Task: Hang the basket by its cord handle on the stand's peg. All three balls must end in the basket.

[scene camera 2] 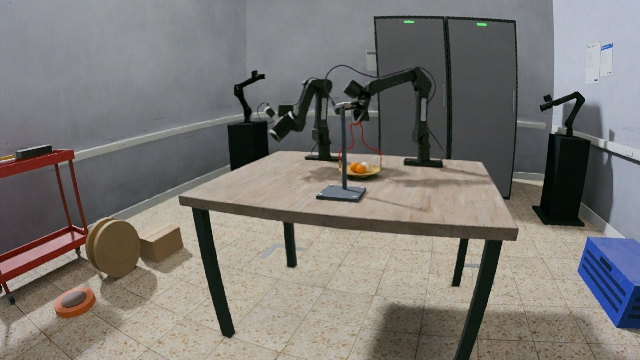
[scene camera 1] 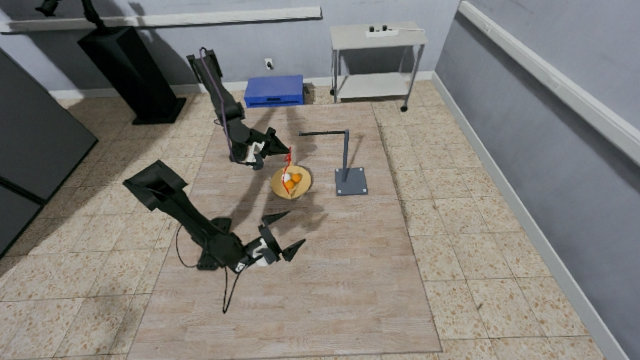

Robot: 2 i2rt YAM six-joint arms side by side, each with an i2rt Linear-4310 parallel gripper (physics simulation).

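Places are measured from the left arm's base along level axes (x ahead, y left, z up), in centimetres.
Pixels of known places: left gripper, between the fingertips: (scene camera 2: 355,124) (scene camera 1: 289,152); right gripper, between the fingertips: (scene camera 2: 285,127) (scene camera 1: 297,225); left arm's base, origin of its link: (scene camera 2: 423,162) (scene camera 1: 239,145); right arm's base, origin of its link: (scene camera 2: 324,158).
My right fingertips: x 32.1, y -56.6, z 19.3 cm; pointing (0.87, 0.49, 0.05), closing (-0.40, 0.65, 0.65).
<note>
Ahead of a thing's pixels: the offset from my right fingertips to its top centre. "spot": to the spot under its first point. Level surfaces: height alone.
The shallow yellow basket @[dx -5.3, dy +30.2, dz -14.5 cm] (scene camera 1: 276,186) (scene camera 2: 374,174) is upright and holds two orange balls @[dx -3.0, dy +31.1, dz -15.2 cm] (scene camera 1: 296,177) (scene camera 2: 360,169) and a white ball @[dx -7.2, dy +31.8, dz -15.2 cm] (scene camera 1: 286,177) (scene camera 2: 365,165). Its red cord handle (scene camera 1: 286,170) (scene camera 2: 351,142) rises to my left gripper (scene camera 1: 288,151) (scene camera 2: 356,121), which is shut on the cord above the basket. Whether the basket touches the table is hard to tell. My right gripper (scene camera 1: 296,226) is open and empty, below the basket in scene camera 1. The dark stand (scene camera 1: 345,157) (scene camera 2: 343,150) is upright, its peg @[spot: dx +9.3, dy +29.5, dz +8.4 cm] (scene camera 1: 322,133) pointing left in scene camera 1, apart from the cord.
The stand's square base plate @[spot: dx +23.1, dy +25.5, dz -19.4 cm] (scene camera 1: 357,187) (scene camera 2: 330,194) rests on the wooden table @[dz -20.6 cm] (scene camera 1: 300,310) (scene camera 2: 240,195), right of the basket in scene camera 1. The post rises between scene camera 2 and the basket. A blue box (scene camera 1: 274,90) (scene camera 2: 612,275) is on the floor beyond the table.
</note>
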